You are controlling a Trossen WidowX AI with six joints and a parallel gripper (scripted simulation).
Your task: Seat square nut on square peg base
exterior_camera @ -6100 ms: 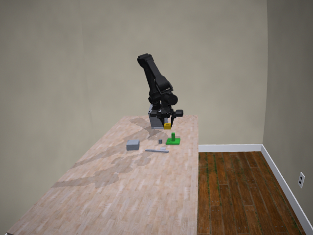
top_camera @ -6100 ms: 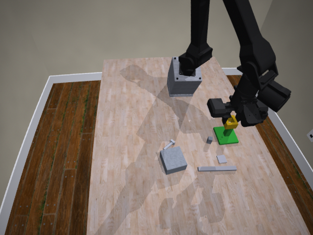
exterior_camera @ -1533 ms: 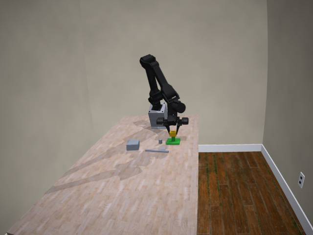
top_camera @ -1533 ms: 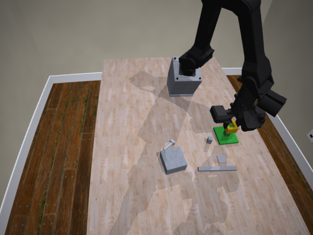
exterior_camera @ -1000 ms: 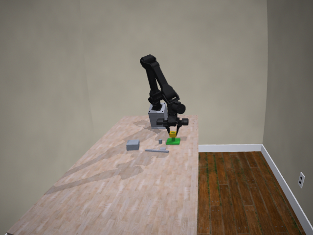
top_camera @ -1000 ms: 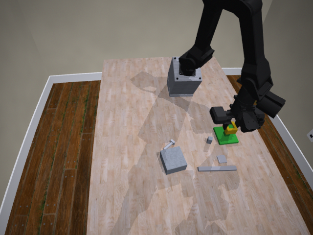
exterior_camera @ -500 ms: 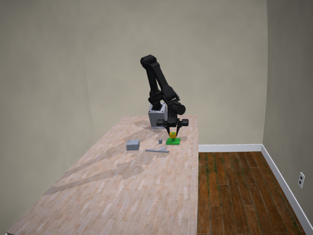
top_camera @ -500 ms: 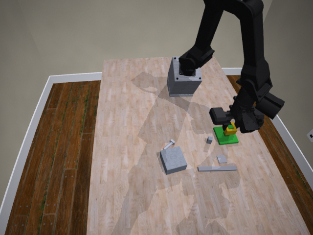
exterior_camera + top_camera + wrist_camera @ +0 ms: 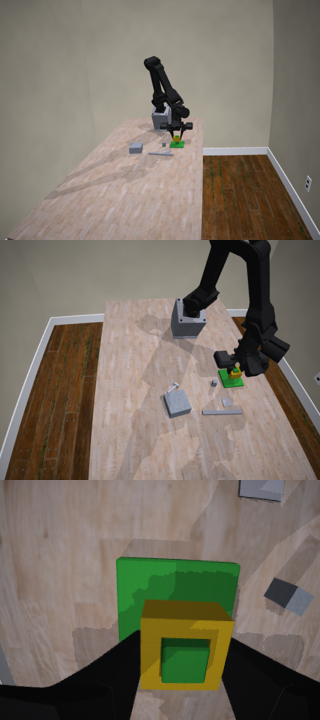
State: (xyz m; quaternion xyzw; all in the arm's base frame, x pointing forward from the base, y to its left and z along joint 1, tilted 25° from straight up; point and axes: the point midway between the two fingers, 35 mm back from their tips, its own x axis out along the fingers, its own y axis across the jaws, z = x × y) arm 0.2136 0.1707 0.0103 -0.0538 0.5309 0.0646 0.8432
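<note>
The grey cube is 70 mm to the right of my hand, 60 mm below it and 40 mm ahead of it. From my hand the other things lie so: flat grey square (110 mm ahead, 70 mm below, 30 mm to the right); then bolt (220 mm to the right, 60 mm below, 60 mm ahead); then long grey bar (150 mm ahead, 70 mm below, 50 mm to the right).
</note>
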